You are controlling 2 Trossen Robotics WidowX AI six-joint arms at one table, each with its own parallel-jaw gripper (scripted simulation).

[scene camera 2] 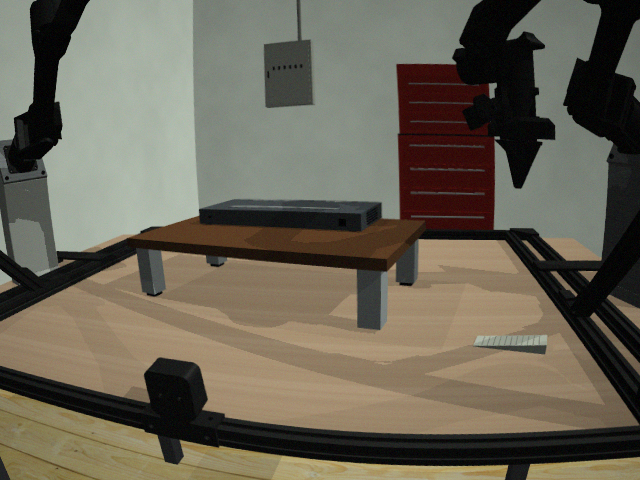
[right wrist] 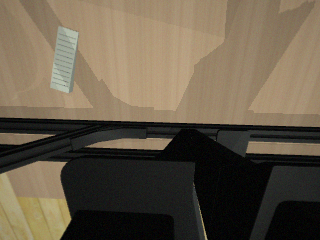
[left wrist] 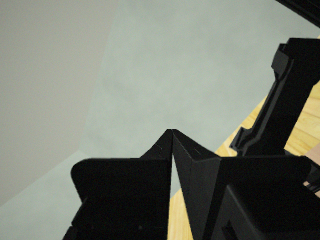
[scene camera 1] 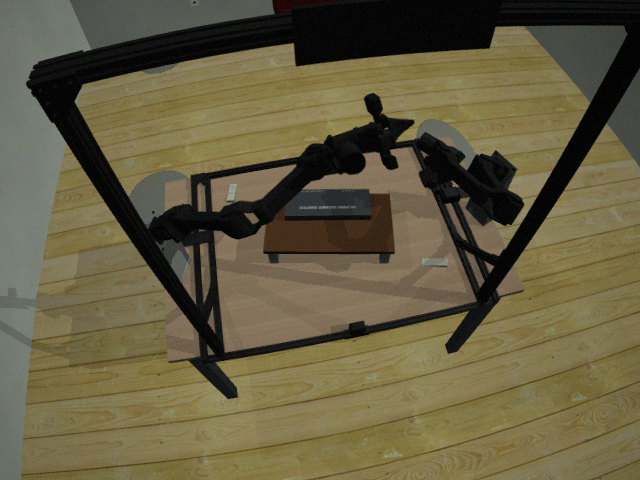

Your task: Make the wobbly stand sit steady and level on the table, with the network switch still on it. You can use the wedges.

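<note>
Stand [scene camera 2: 377,248], [scene camera 1: 375,236]; out of frame in the right wrist view; out of frame in the left wrist view. Dark network switch [scene camera 2: 355,216], [scene camera 1: 314,204]. My left gripper [scene camera 1: 414,121], [left wrist: 171,133]. My right gripper [scene camera 2: 517,188].
</note>
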